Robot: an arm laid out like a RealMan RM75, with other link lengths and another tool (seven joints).
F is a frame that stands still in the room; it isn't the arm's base.
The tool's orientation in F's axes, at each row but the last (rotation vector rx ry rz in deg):
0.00 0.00 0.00
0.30 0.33 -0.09
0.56 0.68 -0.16
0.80 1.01 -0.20
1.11 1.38 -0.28
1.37 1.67 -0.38
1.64 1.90 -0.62
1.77 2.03 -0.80
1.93 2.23 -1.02
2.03 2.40 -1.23
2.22 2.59 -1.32
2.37 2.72 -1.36
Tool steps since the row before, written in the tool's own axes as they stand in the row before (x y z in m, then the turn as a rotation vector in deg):
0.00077 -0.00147 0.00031 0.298 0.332 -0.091
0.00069 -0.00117 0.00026 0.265 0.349 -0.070
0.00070 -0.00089 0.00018 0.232 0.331 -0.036
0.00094 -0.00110 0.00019 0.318 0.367 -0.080
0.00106 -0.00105 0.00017 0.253 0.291 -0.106
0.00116 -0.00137 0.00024 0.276 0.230 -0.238
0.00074 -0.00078 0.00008 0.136 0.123 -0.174
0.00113 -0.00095 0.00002 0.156 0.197 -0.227
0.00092 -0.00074 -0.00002 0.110 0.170 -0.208
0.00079 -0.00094 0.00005 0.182 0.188 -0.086
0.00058 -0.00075 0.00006 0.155 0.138 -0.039
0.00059 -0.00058 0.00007 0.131 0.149 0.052
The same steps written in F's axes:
0.00077 -0.00147 0.00031 0.298 0.332 -0.091
0.00069 -0.00117 0.00025 0.265 0.349 -0.070
0.00070 -0.00089 0.00016 0.232 0.331 -0.036
0.00094 -0.00111 0.00016 0.318 0.367 -0.080
0.00106 -0.00106 0.00012 0.252 0.292 -0.106
0.00116 -0.00138 0.00017 0.271 0.234 -0.240
0.00073 -0.00079 0.00003 0.132 0.127 -0.175
0.00112 -0.00097 -0.00005 0.151 0.202 -0.226
0.00090 -0.00075 -0.00008 0.105 0.175 -0.206
0.00077 -0.00096 -0.00002 0.182 0.187 -0.087
0.00056 -0.00076 0.00000 0.156 0.136 -0.041
0.00058 -0.00060 0.00002 0.137 0.144 0.052

